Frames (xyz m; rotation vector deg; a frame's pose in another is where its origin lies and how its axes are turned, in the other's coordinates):
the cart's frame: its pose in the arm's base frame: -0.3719 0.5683 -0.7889 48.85 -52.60 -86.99
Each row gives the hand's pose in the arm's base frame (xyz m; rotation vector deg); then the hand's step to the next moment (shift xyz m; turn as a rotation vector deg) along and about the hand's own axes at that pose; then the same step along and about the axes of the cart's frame.
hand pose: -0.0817 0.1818 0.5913 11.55 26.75 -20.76
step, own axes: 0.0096 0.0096 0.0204 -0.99 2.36 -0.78
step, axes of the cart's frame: -0.0035 0.0214 -0.0114 -2.61 -0.29 0.49
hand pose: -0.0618 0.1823 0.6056 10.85 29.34 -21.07
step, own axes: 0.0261 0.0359 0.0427 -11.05 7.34 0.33
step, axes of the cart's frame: -0.0215 0.0457 -0.0353 -9.29 2.47 9.15
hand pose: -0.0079 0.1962 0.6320 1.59 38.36 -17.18
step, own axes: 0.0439 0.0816 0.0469 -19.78 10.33 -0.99
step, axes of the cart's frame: -0.0710 0.0347 -0.0673 -13.89 2.94 17.24
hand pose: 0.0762 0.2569 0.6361 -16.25 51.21 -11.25
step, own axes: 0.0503 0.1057 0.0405 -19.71 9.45 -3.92
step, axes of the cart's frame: -0.0983 -0.0210 -0.0723 -12.24 0.70 18.52
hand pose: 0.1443 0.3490 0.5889 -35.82 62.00 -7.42
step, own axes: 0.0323 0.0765 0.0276 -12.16 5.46 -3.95
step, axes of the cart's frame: -0.0621 -0.0466 -0.0404 -6.46 -0.28 12.31
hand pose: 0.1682 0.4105 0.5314 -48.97 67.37 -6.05
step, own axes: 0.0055 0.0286 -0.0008 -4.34 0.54 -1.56
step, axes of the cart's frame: -0.0147 -0.0252 -0.0007 -1.34 0.94 4.35
